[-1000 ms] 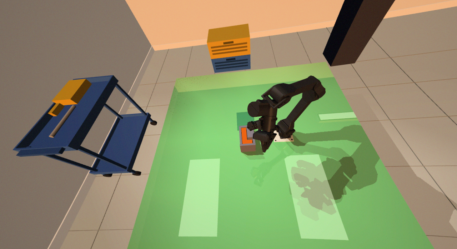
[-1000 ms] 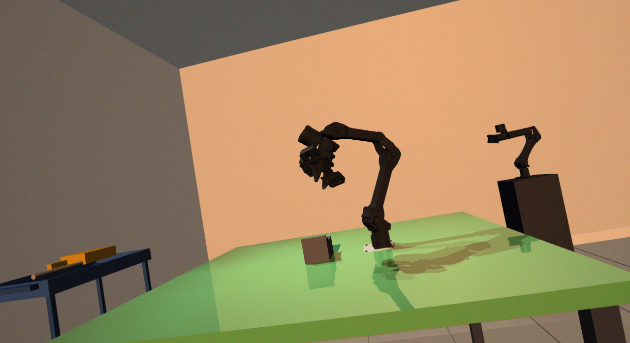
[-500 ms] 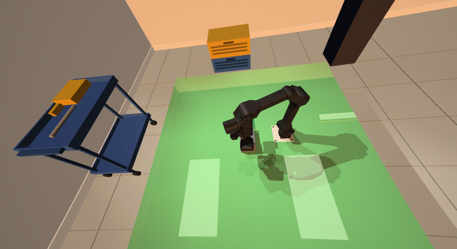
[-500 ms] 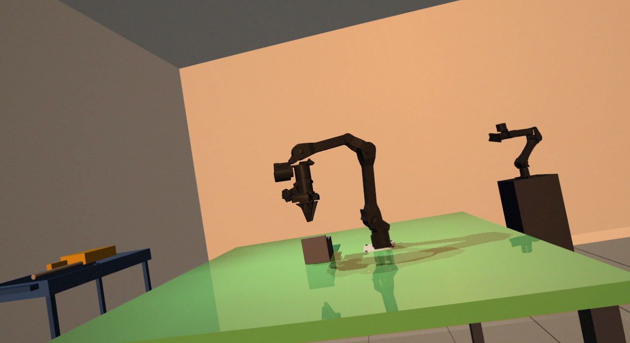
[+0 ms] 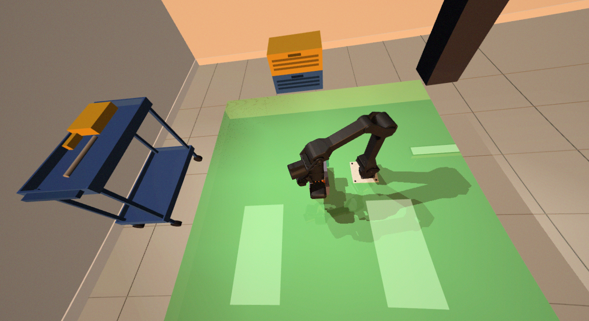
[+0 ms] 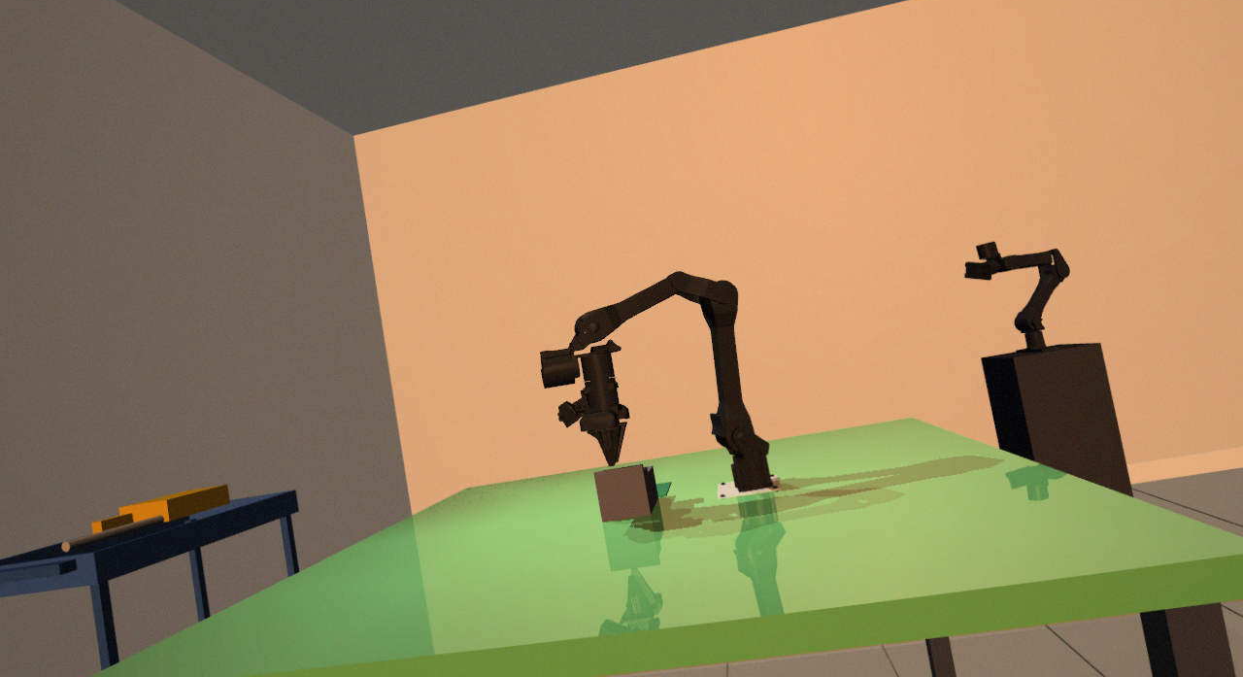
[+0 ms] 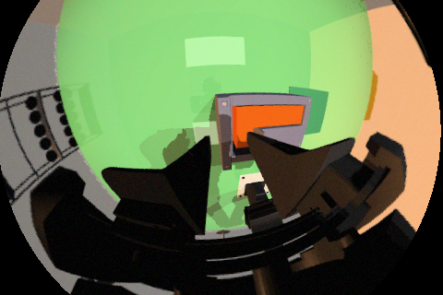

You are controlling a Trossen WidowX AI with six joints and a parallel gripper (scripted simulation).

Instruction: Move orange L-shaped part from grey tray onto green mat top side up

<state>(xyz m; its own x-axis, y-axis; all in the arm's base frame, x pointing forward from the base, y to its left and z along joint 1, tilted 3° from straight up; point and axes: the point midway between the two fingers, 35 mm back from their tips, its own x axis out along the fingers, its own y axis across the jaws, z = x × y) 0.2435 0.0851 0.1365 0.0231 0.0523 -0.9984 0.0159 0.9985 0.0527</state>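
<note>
My gripper tip is 10 mm past the orange L-shaped part, 60 mm to the left of it and 50 mm above it. The rest, counted from my gripper tip: green mat: 10 mm behind, 220 mm to the right, 110 mm below.
</note>
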